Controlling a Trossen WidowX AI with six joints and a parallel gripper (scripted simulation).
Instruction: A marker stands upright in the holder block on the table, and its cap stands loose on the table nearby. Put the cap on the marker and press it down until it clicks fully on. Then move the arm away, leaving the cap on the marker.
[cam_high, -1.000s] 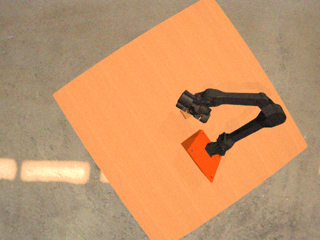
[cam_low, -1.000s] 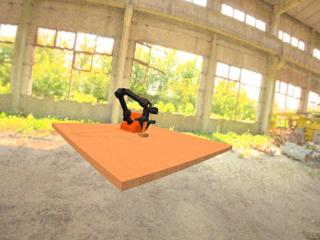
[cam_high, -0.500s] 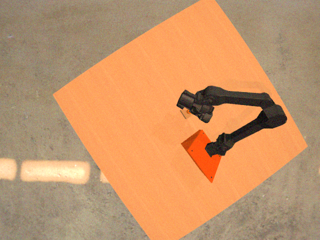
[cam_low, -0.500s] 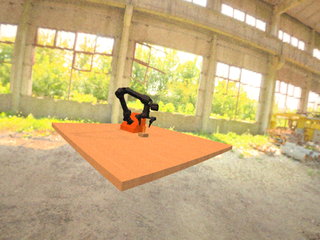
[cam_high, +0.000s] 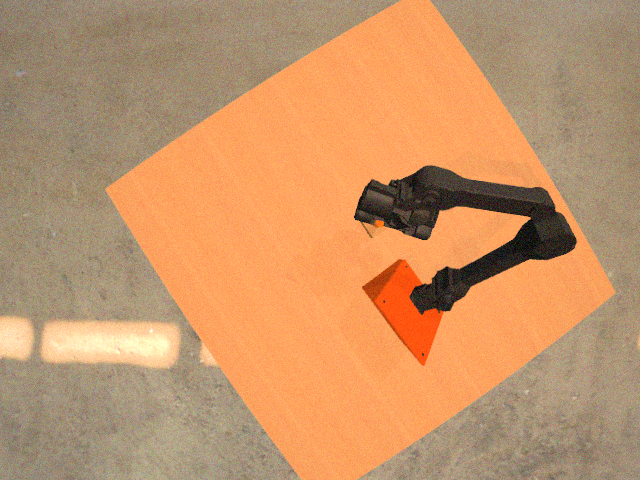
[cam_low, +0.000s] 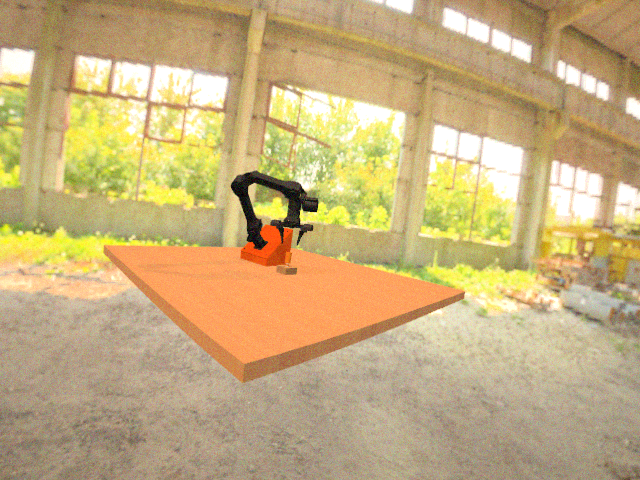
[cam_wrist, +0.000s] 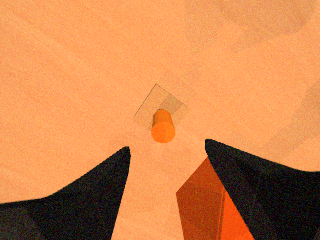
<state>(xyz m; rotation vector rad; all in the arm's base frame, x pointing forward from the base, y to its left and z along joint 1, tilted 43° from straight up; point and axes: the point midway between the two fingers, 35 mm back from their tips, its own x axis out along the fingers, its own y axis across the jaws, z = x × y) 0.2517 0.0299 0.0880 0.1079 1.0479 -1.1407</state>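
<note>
Right now my gripper tip is 6 cm above the orange cap. Round my gripper tip: holder block: 12 cm below.
</note>
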